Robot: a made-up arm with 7 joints. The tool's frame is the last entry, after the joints.
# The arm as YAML. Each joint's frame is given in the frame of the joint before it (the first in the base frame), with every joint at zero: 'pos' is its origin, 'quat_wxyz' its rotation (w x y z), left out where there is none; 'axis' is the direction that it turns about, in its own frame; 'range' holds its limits. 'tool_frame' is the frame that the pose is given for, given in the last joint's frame.
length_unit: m
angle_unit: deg
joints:
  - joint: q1
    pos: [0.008, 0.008, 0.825]
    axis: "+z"
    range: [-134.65, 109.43]
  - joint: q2
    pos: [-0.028, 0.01, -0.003]
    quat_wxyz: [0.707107, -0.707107, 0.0, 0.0]
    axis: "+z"
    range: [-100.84, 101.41]
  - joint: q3
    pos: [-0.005, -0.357, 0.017]
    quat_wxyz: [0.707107, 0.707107, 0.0, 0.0]
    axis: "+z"
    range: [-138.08, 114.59]
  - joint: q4
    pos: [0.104, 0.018, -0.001]
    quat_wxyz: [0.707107, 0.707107, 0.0, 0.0]
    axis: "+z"
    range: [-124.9, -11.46]
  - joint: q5
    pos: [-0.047, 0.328, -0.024]
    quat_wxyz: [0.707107, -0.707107, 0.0, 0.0]
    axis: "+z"
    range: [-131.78, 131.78]
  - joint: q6
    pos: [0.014, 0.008, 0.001]
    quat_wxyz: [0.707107, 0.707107, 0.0, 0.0]
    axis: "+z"
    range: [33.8, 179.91]
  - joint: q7
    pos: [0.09, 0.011, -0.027]
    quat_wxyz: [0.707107, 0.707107, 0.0, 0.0]
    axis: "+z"
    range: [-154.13, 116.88]
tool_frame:
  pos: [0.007, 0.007, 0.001]
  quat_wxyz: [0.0, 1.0, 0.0, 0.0]
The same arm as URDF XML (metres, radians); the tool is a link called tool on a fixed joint. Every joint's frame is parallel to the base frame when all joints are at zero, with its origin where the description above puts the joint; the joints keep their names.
<robot name="arm">
  <link name="base_link"/>
  <link name="link1"/>
  <link name="link2"/>
  <link name="link3"/>
  <link name="link4"/>
  <link name="link5"/>
  <link name="link6"/>
  <link name="link7"/>
  <link name="tool"/>
  <joint name="q1" type="revolute">
    <parent link="base_link"/>
    <child link="link1"/>
    <origin xyz="0.008 0.008 0.825" rpy="0 0 0"/>
    <axis xyz="0 0 1"/>
    <limit lower="-2.3501" upper="1.9099"/>
  </joint>
  <joint name="q2" type="revolute">
    <parent link="link1"/>
    <child link="link2"/>
    <origin xyz="-0.028 0.01 -0.003" rpy="0 0 0"/>
    <axis xyz="0 1 0"/>
    <limit lower="-1.76" upper="1.7699"/>
  </joint>
  <joint name="q3" type="revolute">
    <parent link="link2"/>
    <child link="link3"/>
    <origin xyz="-0.005 0.017 0.357" rpy="0 0 0"/>
    <axis xyz="0 0 1"/>
    <limit lower="-2.41" upper="2"/>
  </joint>
  <joint name="q4" type="revolute">
    <parent link="link3"/>
    <child link="link4"/>
    <origin xyz="0.104 0.018 -0.001" rpy="0 0 0"/>
    <axis xyz="0 -1 0"/>
    <limit lower="-2.1799" upper="-0.2"/>
  </joint>
  <joint name="q5" type="revolute">
    <parent link="link4"/>
    <child link="link5"/>
    <origin xyz="-0.047 0.024 0.328" rpy="0 0 0"/>
    <axis xyz="0 0 1"/>
    <limit lower="-2.3" upper="2.3"/>
  </joint>
  <joint name="q6" type="revolute">
    <parent link="link5"/>
    <child link="link6"/>
    <origin xyz="0.014 0.008 0.001" rpy="0 0 0"/>
    <axis xyz="0 -1 0"/>
    <limit lower="0.5899" upper="3.14"/>
  </joint>
  <joint name="q7" type="revolute">
    <parent link="link6"/>
    <child link="link7"/>
    <origin xyz="0.09 0.027 0.011" rpy="0 0 0"/>
    <axis xyz="0 0 -1"/>
    <limit lower="-2.6901" upper="2.0399"/>
  </joint>
  <joint name="tool_joint" type="fixed">
    <parent link="link7"/>
    <child link="tool"/>
    <origin xyz="0.007 -0.007 -0.001" rpy="0 0 0"/>
  </joint>
</robot>

